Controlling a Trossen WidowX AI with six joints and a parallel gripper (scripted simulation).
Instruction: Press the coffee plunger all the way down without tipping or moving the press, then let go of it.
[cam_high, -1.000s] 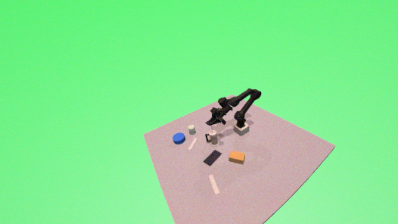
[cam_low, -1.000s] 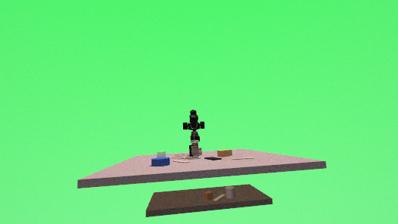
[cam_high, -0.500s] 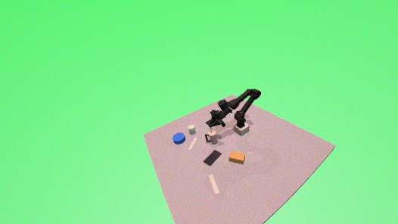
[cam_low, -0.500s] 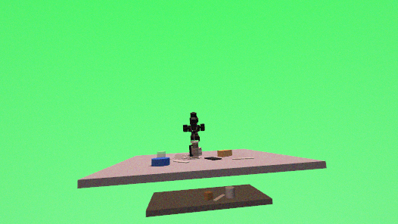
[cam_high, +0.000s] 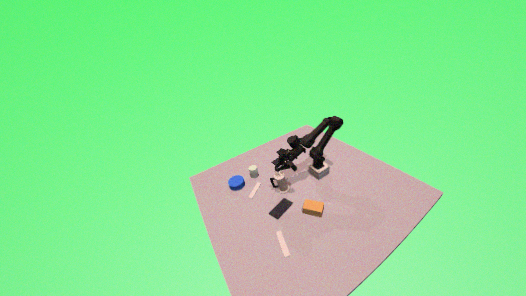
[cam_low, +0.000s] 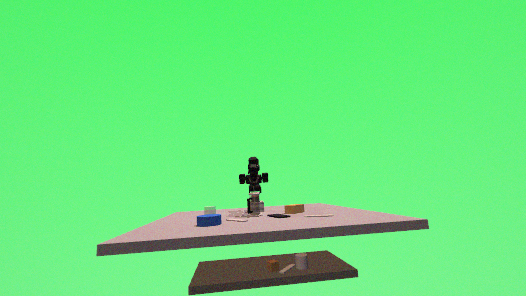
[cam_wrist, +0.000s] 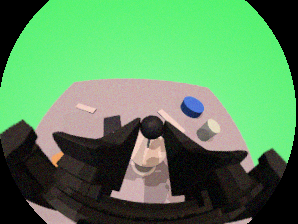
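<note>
The coffee press lies 10 mm behind my gripper tip, 10 mm to the right of it and 100 mm below it. Also, from my gripper tip: blue disc: 230 mm ahead, 240 mm to the right, 170 mm below; then pale cup: 80 mm ahead, 250 mm to the right, 160 mm below.
</note>
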